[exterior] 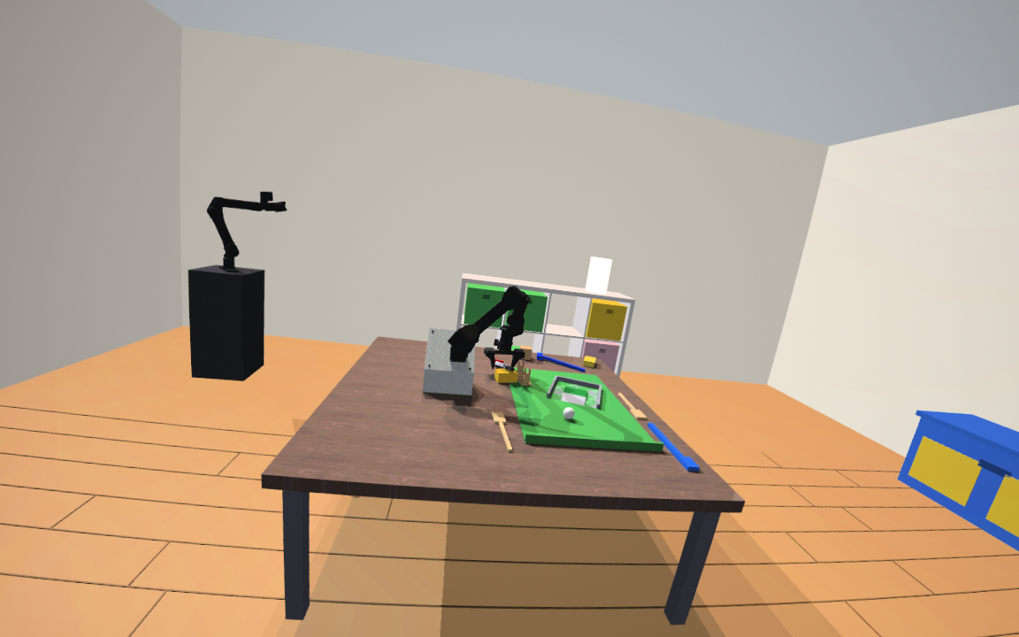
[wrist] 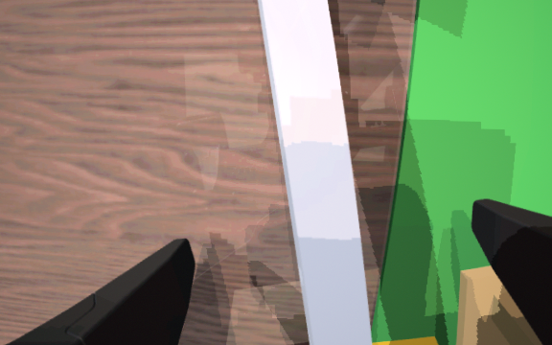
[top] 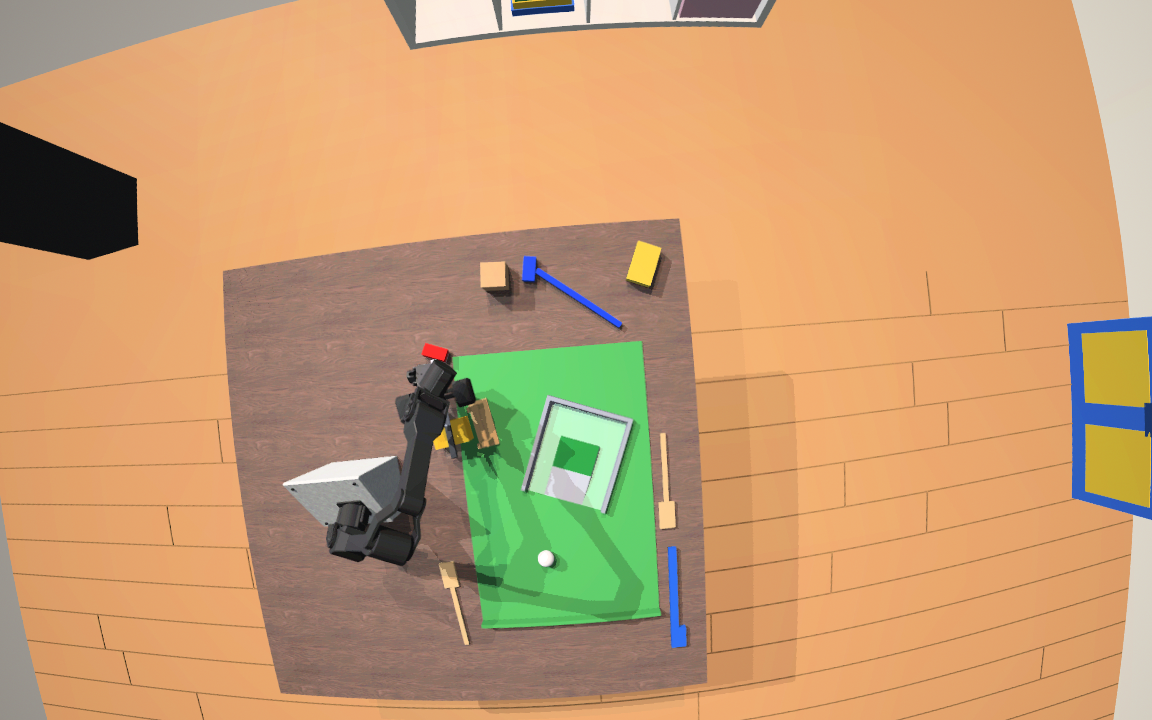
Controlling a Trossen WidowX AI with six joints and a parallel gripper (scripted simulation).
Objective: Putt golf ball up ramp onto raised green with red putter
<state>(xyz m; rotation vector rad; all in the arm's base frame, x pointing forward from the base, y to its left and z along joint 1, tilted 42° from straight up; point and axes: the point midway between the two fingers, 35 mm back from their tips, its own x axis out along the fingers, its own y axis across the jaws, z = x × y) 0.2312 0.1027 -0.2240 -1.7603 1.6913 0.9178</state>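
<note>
The red putter lies 2 cm above my gripper tip. The rest, counted from my gripper tip: white golf ball (45 cm to the right, 19 cm ahead, 1 cm above); yellow block (9 cm to the right, 1 cm above); wooden piece (8 cm to the right, 8 cm ahead, 2 cm above).
</note>
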